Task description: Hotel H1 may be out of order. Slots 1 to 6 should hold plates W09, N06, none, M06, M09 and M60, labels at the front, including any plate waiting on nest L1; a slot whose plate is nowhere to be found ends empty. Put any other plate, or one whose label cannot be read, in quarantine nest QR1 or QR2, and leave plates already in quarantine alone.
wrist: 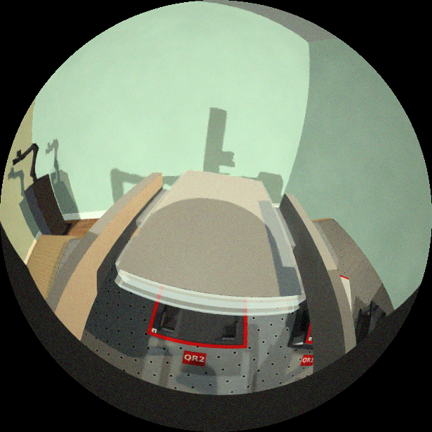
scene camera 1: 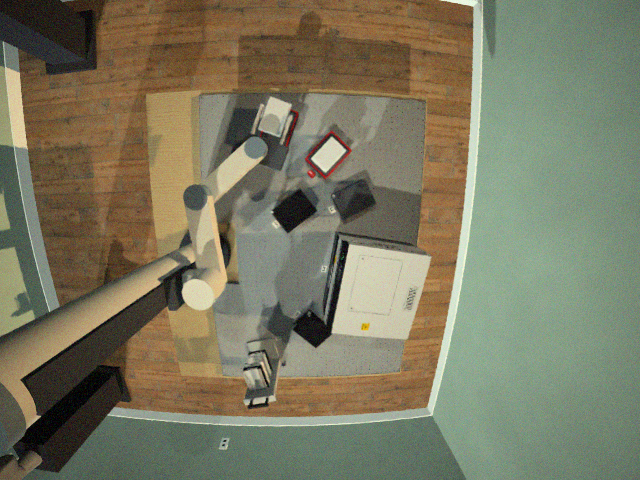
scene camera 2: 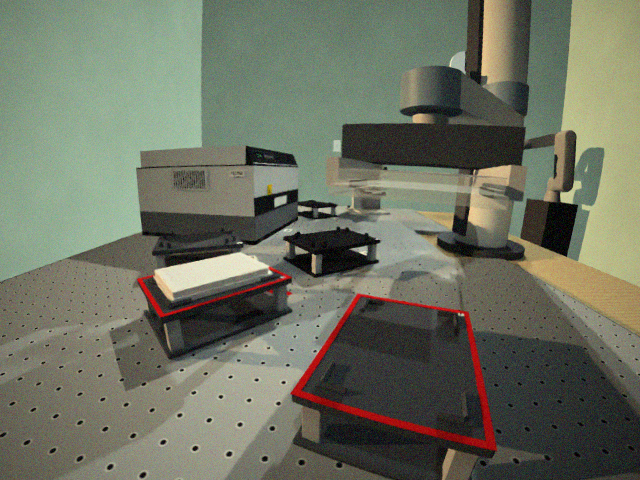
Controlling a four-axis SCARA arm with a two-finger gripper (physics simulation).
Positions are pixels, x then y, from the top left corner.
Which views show my gripper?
The wrist view, scene camera 1 and scene camera 2: all of them.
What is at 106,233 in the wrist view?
My gripper.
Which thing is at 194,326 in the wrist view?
A red-edged quarantine nest.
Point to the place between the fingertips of my gripper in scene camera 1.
At 276,110
